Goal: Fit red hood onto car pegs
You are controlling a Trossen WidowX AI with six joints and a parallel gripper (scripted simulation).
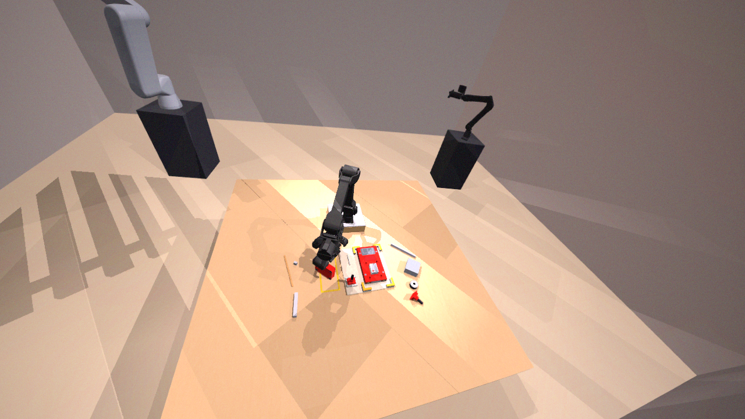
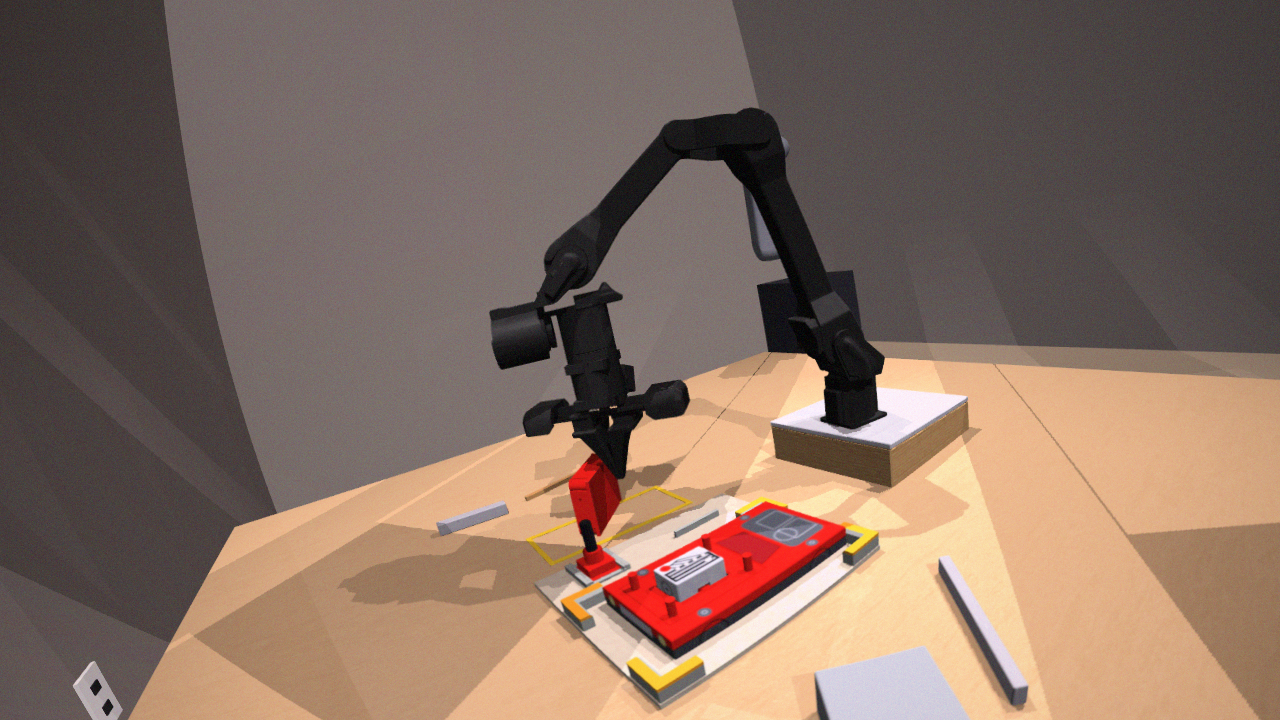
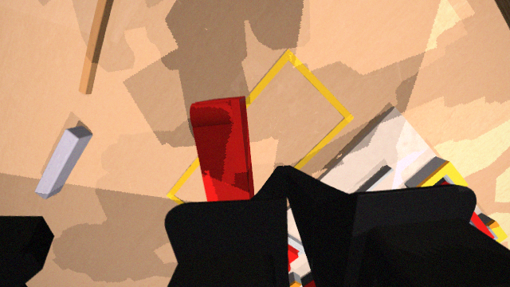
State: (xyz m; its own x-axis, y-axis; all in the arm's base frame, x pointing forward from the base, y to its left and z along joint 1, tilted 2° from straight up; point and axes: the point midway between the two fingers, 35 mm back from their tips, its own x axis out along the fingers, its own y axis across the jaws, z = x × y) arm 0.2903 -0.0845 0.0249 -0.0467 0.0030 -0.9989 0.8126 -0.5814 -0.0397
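The red hood is 3 cm ahead of my gripper tip, 2 cm to the right of it and 2 cm below it. Also, from my gripper tip: thin wooden stick: 2 cm ahead, 19 cm to the right, 5 cm below; then grey engine block: 2 cm ahead, 21 cm to the left, 3 cm below.
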